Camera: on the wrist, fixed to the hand. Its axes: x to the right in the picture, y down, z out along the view.
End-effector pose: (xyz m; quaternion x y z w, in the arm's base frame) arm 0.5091 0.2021 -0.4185 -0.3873 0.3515 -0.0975 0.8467
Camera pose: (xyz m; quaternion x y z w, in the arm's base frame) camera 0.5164 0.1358 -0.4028 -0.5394 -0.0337 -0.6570 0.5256
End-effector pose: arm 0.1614 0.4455 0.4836 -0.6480 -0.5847 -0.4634 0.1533
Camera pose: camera 0.0955 0.4571 0.4984 0.0520 0.8645 0.4394 0.2386
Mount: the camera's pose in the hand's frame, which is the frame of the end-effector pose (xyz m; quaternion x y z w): 0.0262 -0.0573 -0.0269 -0.0189 -0.0114 -0.7077 0.7062
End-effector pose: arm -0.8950 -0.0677 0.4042 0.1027 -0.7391 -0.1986 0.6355
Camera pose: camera -0.8789 -0.1342 0.4065 0.5813 -0.4527 -0.6051 0.3017
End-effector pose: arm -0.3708 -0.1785 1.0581 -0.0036 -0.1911 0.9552 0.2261
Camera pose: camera -0.3671 -0.1101 1.0563 0.1393 -0.1581 0.5110 0.8334
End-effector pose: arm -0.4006 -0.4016 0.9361 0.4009 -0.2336 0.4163 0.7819
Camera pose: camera -0.3375 -0.3864 0.9143 0.4384 0.1020 -0.2683 0.8517
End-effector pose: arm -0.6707 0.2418 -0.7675 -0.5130 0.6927 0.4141 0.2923
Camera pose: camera -0.6235 0.1985 -0.7919 -0.8533 0.1150 0.1045 0.4977
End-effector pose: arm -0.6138 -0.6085 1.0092 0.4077 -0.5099 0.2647 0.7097
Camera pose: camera -0.5459 -0.6169 1.0122 0.6384 -0.0847 -0.3296 0.6904
